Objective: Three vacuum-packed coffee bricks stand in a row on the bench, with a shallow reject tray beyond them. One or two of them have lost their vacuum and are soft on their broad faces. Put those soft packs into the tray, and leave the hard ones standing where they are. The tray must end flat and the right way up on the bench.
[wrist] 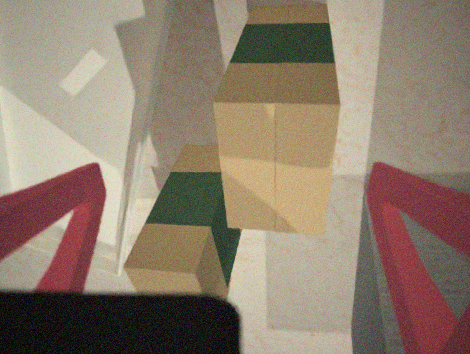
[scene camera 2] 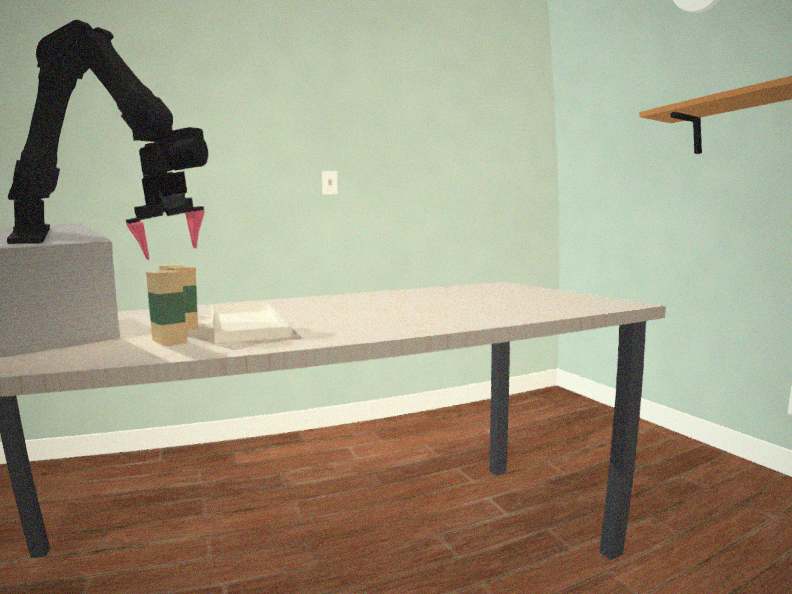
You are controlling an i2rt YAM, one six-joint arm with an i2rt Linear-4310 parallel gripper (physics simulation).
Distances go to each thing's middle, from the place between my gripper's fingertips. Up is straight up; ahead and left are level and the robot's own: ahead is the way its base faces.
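My gripper's sitting 18 cm short of the shallow white tray (scene camera 2: pixel 255 321) at the moment, 12 cm to the right of it, and it's 16 cm above the tray.
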